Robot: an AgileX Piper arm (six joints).
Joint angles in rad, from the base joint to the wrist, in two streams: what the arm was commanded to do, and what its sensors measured. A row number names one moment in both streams.
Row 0, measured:
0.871 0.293 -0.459 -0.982 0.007 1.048
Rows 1 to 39, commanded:
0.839 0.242 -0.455 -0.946 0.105 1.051
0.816 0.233 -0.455 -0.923 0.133 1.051
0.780 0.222 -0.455 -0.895 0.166 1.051
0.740 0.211 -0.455 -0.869 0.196 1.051
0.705 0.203 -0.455 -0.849 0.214 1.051
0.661 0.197 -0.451 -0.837 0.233 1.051
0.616 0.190 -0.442 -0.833 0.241 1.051
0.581 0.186 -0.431 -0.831 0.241 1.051
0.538 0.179 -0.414 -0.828 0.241 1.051
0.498 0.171 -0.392 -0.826 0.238 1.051
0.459 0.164 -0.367 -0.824 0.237 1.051
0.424 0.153 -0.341 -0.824 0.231 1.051
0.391 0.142 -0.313 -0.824 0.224 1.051
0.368 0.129 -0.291 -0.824 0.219 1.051
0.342 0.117 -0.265 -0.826 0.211 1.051
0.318 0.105 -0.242 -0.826 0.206 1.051
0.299 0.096 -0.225 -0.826 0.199 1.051
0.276 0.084 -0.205 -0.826 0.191 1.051
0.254 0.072 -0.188 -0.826 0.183 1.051
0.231 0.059 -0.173 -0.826 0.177 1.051
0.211 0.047 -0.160 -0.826 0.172 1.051
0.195 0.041 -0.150 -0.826 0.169 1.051
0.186 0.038 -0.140 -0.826 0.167 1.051
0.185 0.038 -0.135 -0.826 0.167 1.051
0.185 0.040 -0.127 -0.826 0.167 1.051
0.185 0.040 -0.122 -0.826 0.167 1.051
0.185 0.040 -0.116 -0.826 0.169 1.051
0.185 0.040 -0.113 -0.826 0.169 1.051
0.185 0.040 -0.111 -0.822 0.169 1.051
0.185 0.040 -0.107 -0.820 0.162 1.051
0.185 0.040 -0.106 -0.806 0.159 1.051
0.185 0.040 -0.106 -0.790 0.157 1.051
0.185 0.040 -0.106 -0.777 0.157 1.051
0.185 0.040 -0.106 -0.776 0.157 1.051
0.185 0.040 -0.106 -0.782 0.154 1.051
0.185 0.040 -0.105 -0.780 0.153 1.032
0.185 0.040 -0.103 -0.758 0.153 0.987
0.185 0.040 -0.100 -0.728 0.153 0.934
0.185 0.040 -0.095 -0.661 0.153 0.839
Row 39, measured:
0.193 0.044 -0.110 -0.776 0.164 1.030
